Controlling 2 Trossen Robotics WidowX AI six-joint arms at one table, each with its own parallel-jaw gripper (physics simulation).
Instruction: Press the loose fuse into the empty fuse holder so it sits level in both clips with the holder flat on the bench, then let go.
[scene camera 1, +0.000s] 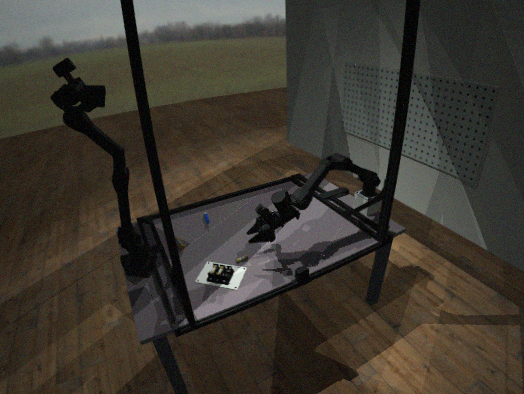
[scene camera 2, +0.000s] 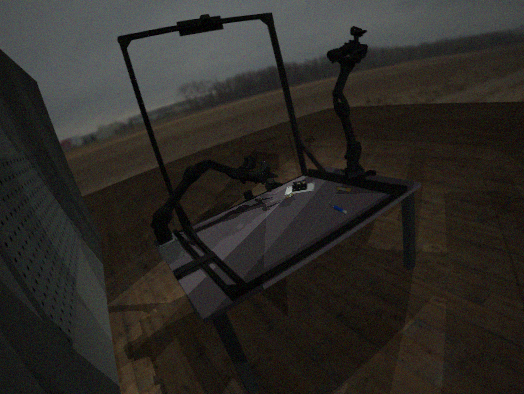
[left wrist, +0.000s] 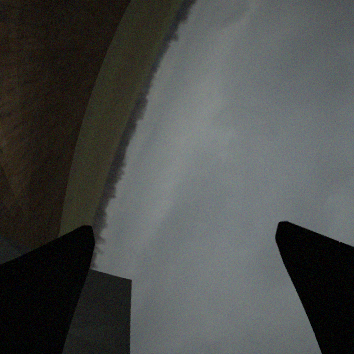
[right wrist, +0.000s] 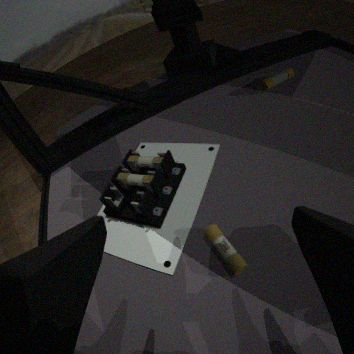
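Through scene camera 1 I see my right gripper (scene camera 1: 247, 238), which is open and holds nothing, and the same camera gives me a grey pegboard wall (scene camera 1: 448, 122). In the left wrist view I find my left gripper (left wrist: 187, 235); it is open too, with nothing in its grasp. The right wrist view also shows me my right gripper (right wrist: 201, 222).
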